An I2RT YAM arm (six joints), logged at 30 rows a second.
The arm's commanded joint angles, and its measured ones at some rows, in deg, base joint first. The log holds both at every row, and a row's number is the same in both.
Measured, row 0: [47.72 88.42 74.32 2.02 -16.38 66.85]
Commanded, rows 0 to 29: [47.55 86.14 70.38 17.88 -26.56 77.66]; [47.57 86.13 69.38 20.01 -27.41 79.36]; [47.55 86.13 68.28 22.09 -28.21 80.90]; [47.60 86.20 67.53 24.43 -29.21 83.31]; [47.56 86.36 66.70 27.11 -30.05 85.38]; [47.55 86.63 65.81 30.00 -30.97 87.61]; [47.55 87.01 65.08 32.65 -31.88 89.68]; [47.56 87.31 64.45 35.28 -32.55 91.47]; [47.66 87.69 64.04 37.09 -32.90 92.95]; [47.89 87.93 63.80 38.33 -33.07 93.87]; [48.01 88.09 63.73 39.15 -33.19 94.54]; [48.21 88.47 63.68 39.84 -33.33 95.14]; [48.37 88.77 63.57 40.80 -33.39 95.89]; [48.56 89.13 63.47 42.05 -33.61 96.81]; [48.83 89.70 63.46 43.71 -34.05 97.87]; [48.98 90.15 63.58 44.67 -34.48 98.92]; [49.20 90.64 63.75 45.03 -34.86 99.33]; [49.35 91.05 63.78 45.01 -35.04 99.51]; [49.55 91.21 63.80 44.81 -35.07 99.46]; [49.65 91.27 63.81 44.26 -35.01 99.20]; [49.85 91.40 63.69 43.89 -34.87 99.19]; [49.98 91.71 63.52 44.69 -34.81 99.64]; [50.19 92.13 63.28 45.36 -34.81 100.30]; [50.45 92.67 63.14 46.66 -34.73 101.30]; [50.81 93.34 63.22 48.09 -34.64 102.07]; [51.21 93.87 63.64 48.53 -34.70 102.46]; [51.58 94.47 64.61 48.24 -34.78 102.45]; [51.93 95.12 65.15 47.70 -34.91 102.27]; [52.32 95.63 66.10 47.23 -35.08 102.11]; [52.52 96.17 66.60 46.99 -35.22 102.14]
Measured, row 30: [50.06 93.60 63.77 45.15 -32.75 101.43]
